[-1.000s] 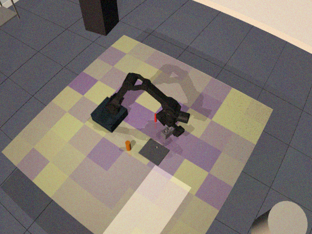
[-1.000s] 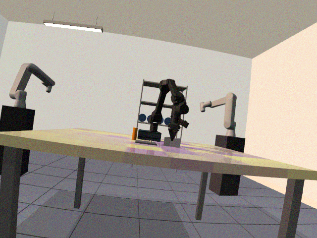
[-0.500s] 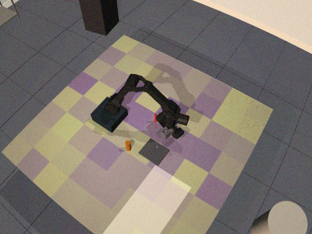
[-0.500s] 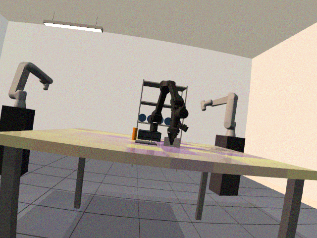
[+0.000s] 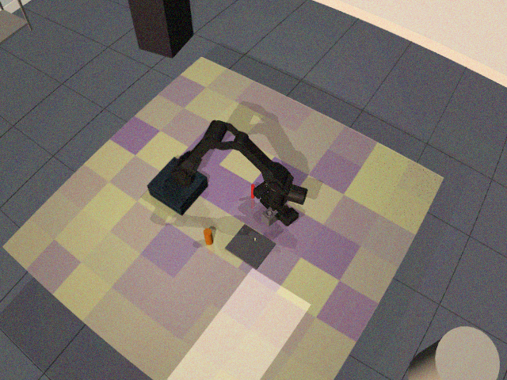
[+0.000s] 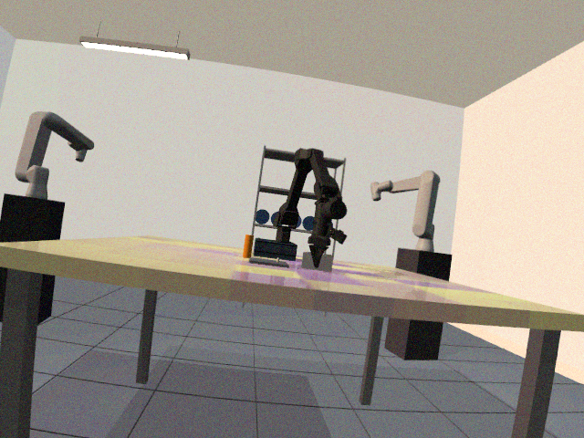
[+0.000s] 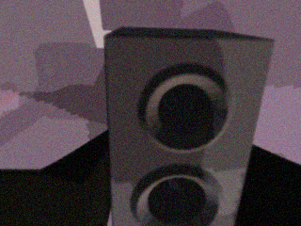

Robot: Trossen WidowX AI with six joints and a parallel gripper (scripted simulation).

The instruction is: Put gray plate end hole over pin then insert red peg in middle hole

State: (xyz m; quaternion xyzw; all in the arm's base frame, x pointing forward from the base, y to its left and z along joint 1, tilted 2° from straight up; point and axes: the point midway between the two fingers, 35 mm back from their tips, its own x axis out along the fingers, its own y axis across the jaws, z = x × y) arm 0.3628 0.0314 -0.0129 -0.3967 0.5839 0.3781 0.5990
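Now: gripper tip 2 cm past the dark flat base and 14 cm to the left of it. From my gripper tip the other things lie so: gray plate 3 cm above; orange cylinder 17 cm behind, 20 cm to the right, 3 cm above; red peg 11 cm behind, 4 cm to the left, 3 cm above.
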